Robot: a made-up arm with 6 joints. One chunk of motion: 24 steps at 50 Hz.
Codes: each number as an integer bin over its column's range. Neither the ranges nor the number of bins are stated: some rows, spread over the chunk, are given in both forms.
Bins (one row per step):
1: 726 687 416 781 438 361
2: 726 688 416 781 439 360
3: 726 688 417 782 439 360
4: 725 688 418 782 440 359
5: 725 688 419 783 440 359
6: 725 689 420 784 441 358
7: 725 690 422 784 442 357
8: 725 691 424 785 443 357
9: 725 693 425 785 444 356
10: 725 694 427 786 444 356
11: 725 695 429 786 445 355
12: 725 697 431 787 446 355
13: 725 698 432 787 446 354
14: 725 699 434 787 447 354
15: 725 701 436 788 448 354
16: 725 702 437 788 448 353
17: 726 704 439 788 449 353
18: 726 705 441 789 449 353
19: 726 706 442 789 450 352
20: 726 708 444 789 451 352
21: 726 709 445 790 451 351
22: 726 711 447 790 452 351
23: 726 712 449 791 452 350
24: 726 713 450 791 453 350
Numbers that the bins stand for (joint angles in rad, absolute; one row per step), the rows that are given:
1: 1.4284 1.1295 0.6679 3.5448 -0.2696 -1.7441
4: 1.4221 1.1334 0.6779 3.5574 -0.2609 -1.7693
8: 1.4221 1.1453 0.7079 3.5952 -0.2477 -1.7944
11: 1.4221 1.1610 0.7329 3.6078 -0.2389 -1.8196
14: 1.4221 1.1768 0.7578 3.6204 -0.2302 -1.8322
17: 1.4284 1.1965 0.7828 3.6330 -0.2214 -1.8448
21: 1.4284 1.2163 0.8128 3.6581 -0.2126 -1.8700
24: 1.4284 1.2320 0.8377 3.6707 -0.2039 -1.8826
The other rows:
2: 1.4284 1.1334 0.6679 3.5448 -0.2653 -1.7567
3: 1.4284 1.1334 0.6729 3.5574 -0.2653 -1.7567
5: 1.4221 1.1334 0.6829 3.5700 -0.2609 -1.7693
6: 1.4221 1.1374 0.6879 3.5826 -0.2565 -1.7819
7: 1.4221 1.1413 0.6979 3.5826 -0.2521 -1.7944
9: 1.4221 1.1532 0.7129 3.5952 -0.2433 -1.8070
10: 1.4221 1.1571 0.7229 3.6078 -0.2433 -1.8070
12: 1.4221 1.1689 0.7428 3.6204 -0.2346 -1.8196
13: 1.4221 1.1729 0.7478 3.6204 -0.2346 -1.8322
15: 1.4221 1.1847 0.7678 3.6330 -0.2258 -1.8322
16: 1.4221 1.1886 0.7728 3.6330 -0.2258 -1.8448
18: 1.4284 1.2005 0.7928 3.6456 -0.2214 -1.8448
19: 1.4284 1.2044 0.7978 3.6456 -0.2170 -1.8574
20: 1.4284 1.2123 0.8078 3.6456 -0.2126 -1.8574
22: 1.4284 1.2241 0.8228 3.6581 -0.2083 -1.8700
23: 1.4284 1.2281 0.8328 3.6707 -0.2083 -1.8826

